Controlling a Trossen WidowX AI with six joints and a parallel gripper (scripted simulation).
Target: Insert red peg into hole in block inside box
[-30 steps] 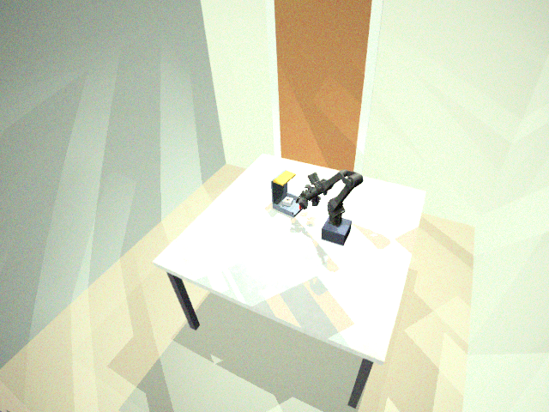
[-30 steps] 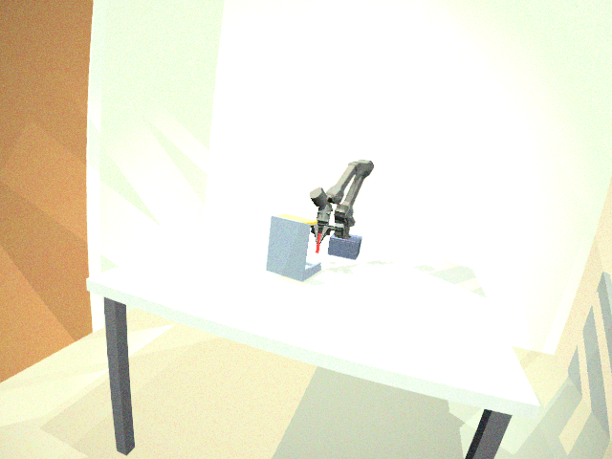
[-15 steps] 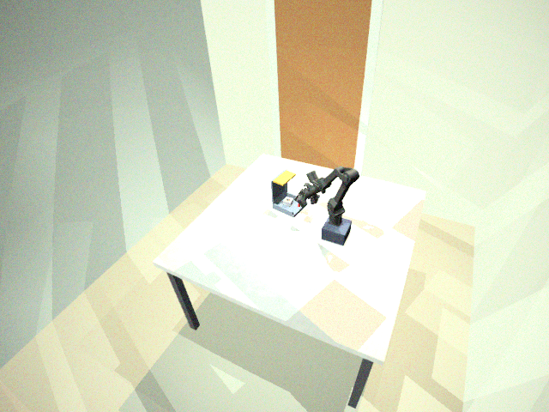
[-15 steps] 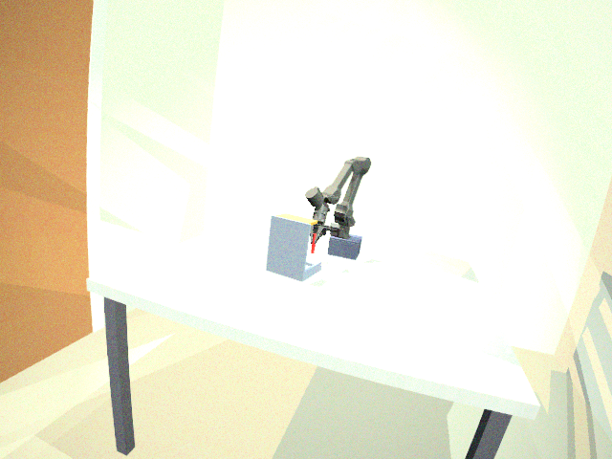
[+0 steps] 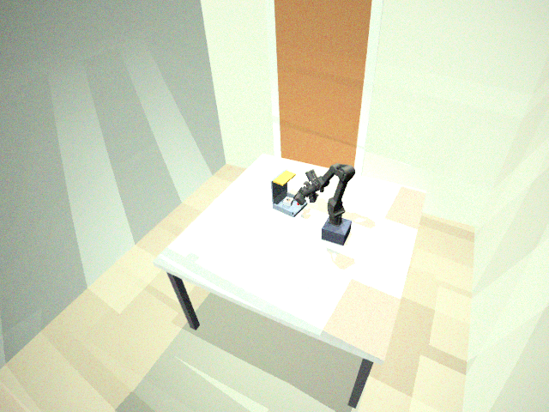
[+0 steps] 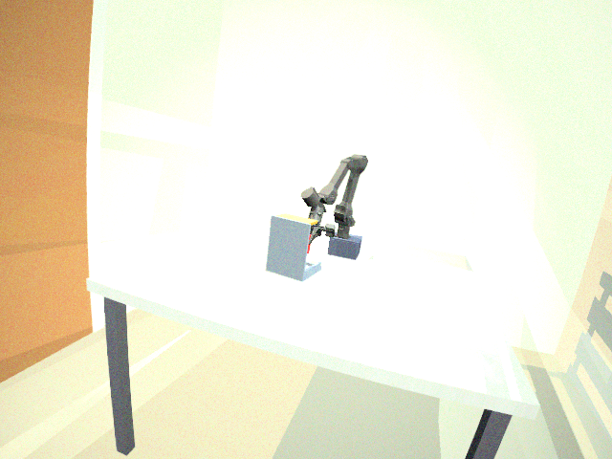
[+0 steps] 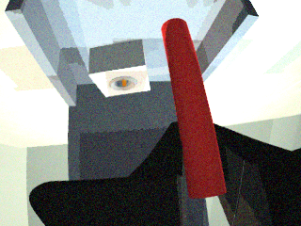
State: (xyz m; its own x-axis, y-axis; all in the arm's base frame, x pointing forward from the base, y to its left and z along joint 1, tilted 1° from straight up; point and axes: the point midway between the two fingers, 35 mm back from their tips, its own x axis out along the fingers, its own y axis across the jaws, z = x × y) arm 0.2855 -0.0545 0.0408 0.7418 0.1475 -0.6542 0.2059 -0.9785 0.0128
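Right now my gripper tip is 13 cm short of the box wall, 3 cm to the left of it and 1 cm below it. Round my gripper tip: red peg (3 cm behind, 1 cm to the right, 1 cm below); yellow roof (8 cm ahead, 2 cm to the right, 11 cm above).
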